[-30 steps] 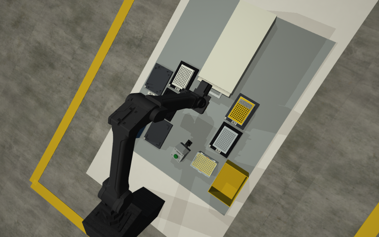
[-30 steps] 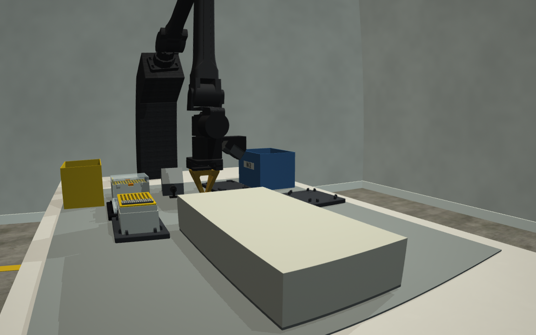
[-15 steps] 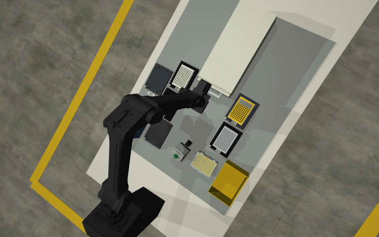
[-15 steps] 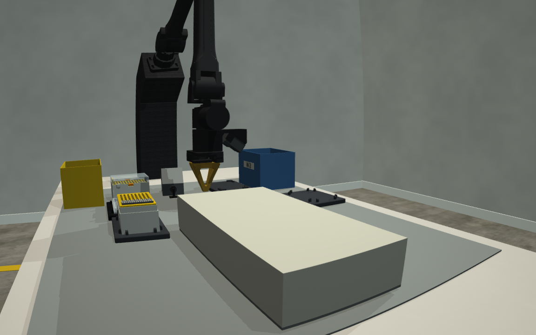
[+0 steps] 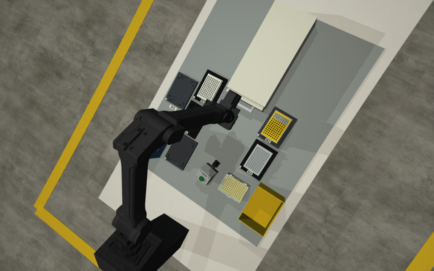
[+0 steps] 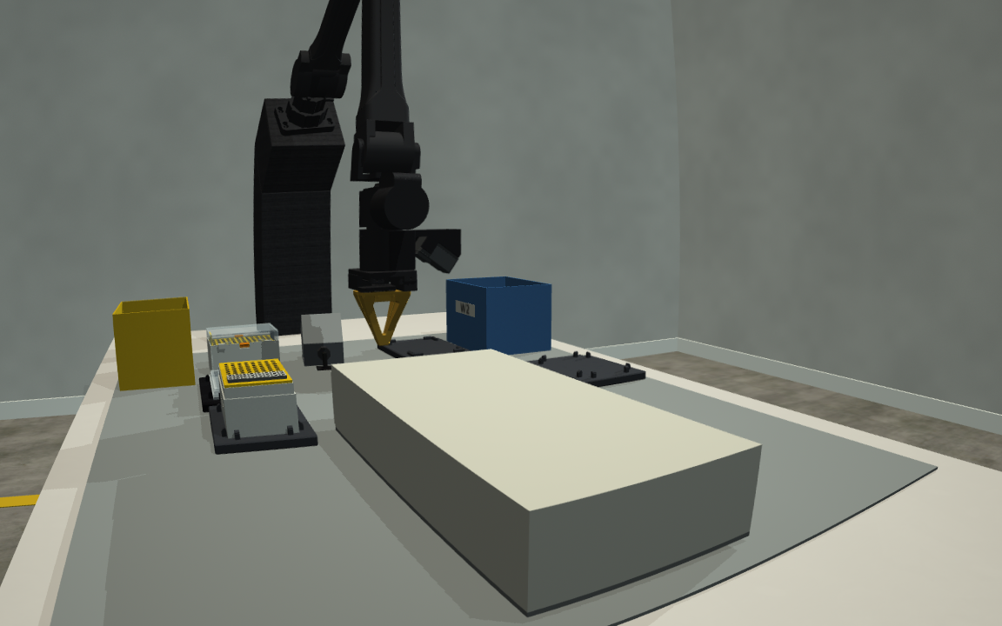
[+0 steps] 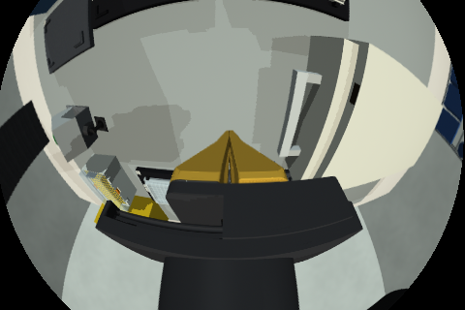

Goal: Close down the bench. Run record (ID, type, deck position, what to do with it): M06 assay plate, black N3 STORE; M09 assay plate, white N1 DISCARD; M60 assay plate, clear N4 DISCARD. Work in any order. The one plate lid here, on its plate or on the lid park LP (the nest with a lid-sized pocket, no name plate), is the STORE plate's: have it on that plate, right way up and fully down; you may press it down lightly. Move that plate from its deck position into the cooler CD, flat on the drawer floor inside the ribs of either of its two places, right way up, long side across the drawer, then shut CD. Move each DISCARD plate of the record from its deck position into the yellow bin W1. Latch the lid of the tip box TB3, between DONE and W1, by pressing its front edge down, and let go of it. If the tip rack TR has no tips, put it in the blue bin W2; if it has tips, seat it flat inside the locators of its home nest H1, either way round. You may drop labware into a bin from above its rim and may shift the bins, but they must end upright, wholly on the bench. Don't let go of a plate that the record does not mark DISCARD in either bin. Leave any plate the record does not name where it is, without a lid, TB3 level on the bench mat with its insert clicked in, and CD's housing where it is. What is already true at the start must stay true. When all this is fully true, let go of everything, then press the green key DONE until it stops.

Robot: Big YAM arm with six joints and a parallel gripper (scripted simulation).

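Now: the white plate 110 mm ahead of my hand, 170 mm to the left of it and 70 mm below it. Round my hand: clear plate lid: 190 mm ahead, 40 mm to the right, 60 mm below; yellow tip rack: 20 mm ahead, 200 mm to the right, 30 mm below; black plate: 190 mm ahead, 40 mm to the right, 60 mm below.
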